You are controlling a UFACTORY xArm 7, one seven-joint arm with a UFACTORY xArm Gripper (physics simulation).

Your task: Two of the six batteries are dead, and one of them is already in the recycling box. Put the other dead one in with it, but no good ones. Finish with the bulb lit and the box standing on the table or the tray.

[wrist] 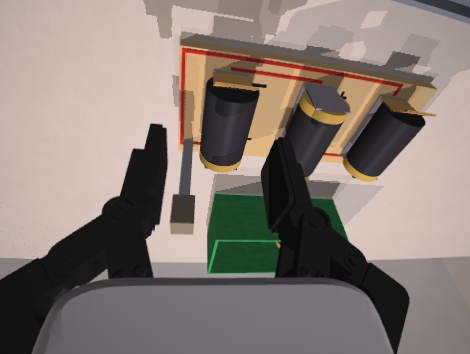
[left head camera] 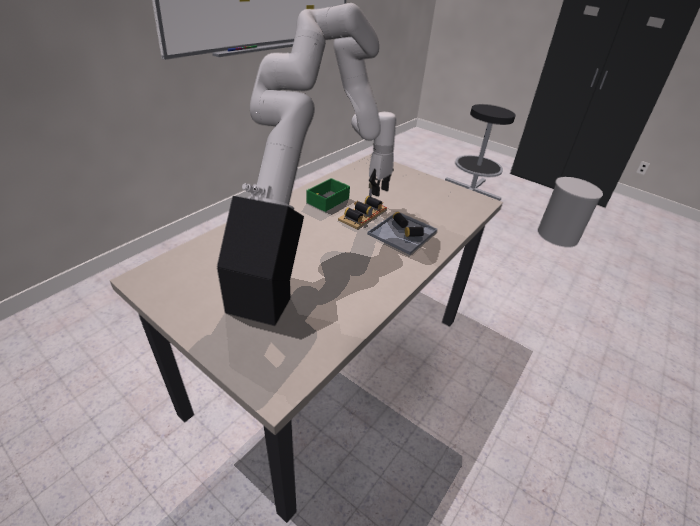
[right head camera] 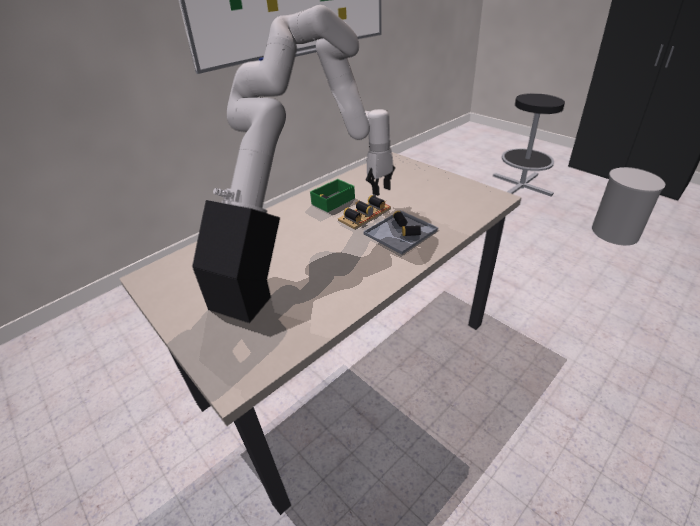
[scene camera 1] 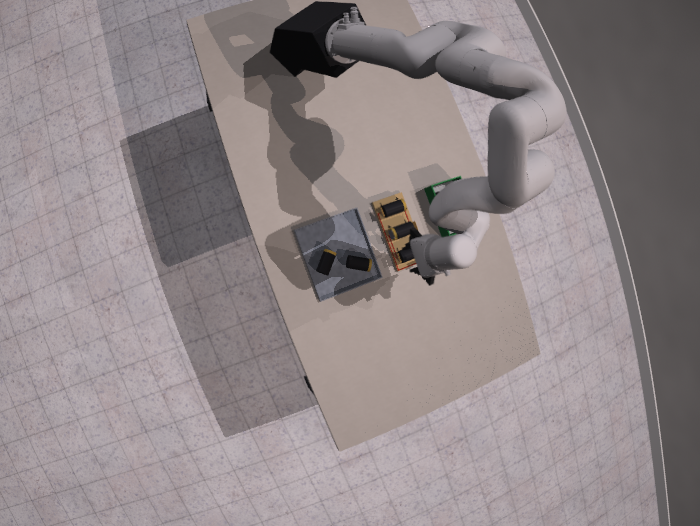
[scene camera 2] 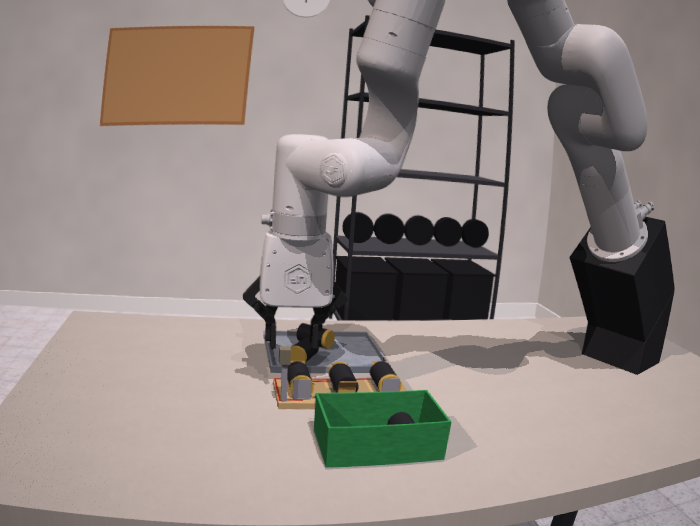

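Seen in the pictures: gripper, fingertip midpoint: (wrist: 219, 150) (left head camera: 380, 193) (right head camera: 381, 192) (scene camera 1: 410, 258) (scene camera 2: 292, 345); arm's base at its link origin: (left head camera: 270, 206) (right head camera: 244, 208) (scene camera 1: 346, 40) (scene camera 2: 618, 238).
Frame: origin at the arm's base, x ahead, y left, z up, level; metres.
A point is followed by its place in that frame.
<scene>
My gripper (left head camera: 380, 190) @[x 0.570, y 0.064, z -0.183 m] (right head camera: 381, 188) @[x 0.570, y 0.064, z -0.183 m] (scene camera 2: 293, 343) @[x 0.570, y 0.064, z -0.183 m] (wrist: 219, 150) @[x 0.570, y 0.064, z -0.183 m] is partly open and empty, pointing down above the end of the wooden holder (scene camera 2: 294, 403) @[x 0.568, y 0.128, z -0.248 m] (wrist: 270, 115) @[x 0.524, y 0.079, z -0.248 m]. Three black batteries (wrist: 229, 122) @[x 0.562, y 0.067, z -0.212 m] (wrist: 315, 135) @[x 0.502, y 0.065, z -0.213 m] (wrist: 384, 142) @[x 0.442, y 0.061, z -0.216 m] lie in the holder; the middle one's gold end faces opposite to the others'. A post with a square block (scene camera 2: 285, 355) @[x 0.582, y 0.129, z -0.174 m] (wrist: 182, 212) @[x 0.584, y 0.114, z -0.173 m] rises at the holder's end, between the fingers' lines in the wrist view. The green box (left head camera: 322, 199) @[x 0.393, y 0.201, z -0.206 m] (scene camera 2: 384, 446) @[x 0.466, y 0.291, z -0.227 m] stands on the table with one battery (scene camera 2: 401, 418) @[x 0.434, y 0.225, z -0.221 m] inside. Two batteries (scene camera 1: 325, 261) @[x 0.521, y -0.149, z -0.221 m] (scene camera 1: 358, 261) @[x 0.543, y -0.064, z -0.221 m] lie on the grey tray (scene camera 1: 316, 226) @[x 0.426, y -0.142, z -0.255 m]. I cannot make out a lit bulb.
The tray lies beside the holder, opposite the green box. The robot's black base (left head camera: 254, 254) @[x -0.117, y -0.082, z -0.055 m] (scene camera 2: 625, 294) @[x -0.003, y 0.051, z -0.092 m] stands on the same table (left head camera: 186, 277) @[x -0.190, y 0.189, z -0.258 m]. My arm hangs over part of the box in scene camera 1. A black shelf rack (scene camera 2: 505, 186) stands behind the table.
</scene>
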